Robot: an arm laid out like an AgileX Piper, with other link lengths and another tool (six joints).
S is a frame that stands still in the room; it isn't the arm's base.
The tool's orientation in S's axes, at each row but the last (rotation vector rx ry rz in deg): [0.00 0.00 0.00]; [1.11 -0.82 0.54]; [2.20 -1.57 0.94]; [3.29 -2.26 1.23]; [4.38 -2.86 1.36]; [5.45 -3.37 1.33]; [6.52 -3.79 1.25]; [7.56 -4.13 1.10]
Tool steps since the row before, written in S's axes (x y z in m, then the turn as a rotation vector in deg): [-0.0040 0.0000 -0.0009 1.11 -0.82 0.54]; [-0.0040 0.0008 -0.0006 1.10 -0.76 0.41]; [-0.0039 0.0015 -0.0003 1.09 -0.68 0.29]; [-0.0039 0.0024 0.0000 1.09 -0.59 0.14]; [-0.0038 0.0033 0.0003 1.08 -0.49 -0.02]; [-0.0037 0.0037 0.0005 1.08 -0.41 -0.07]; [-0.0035 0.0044 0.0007 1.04 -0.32 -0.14]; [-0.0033 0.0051 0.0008 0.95 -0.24 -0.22]
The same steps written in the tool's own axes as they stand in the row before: [-0.0040 0.0000 -0.0009 1.11 -0.82 0.54]; [-0.0040 0.0008 -0.0006 1.10 -0.76 0.41]; [-0.0039 0.0016 -0.0003 1.09 -0.69 0.29]; [-0.0038 0.0025 0.0000 1.08 -0.61 0.13]; [-0.0037 0.0034 0.0002 1.07 -0.52 -0.04]; [-0.0036 0.0038 0.0004 1.07 -0.44 -0.09]; [-0.0034 0.0045 0.0004 1.02 -0.36 -0.17]; [-0.0032 0.0052 0.0003 0.93 -0.29 -0.25]
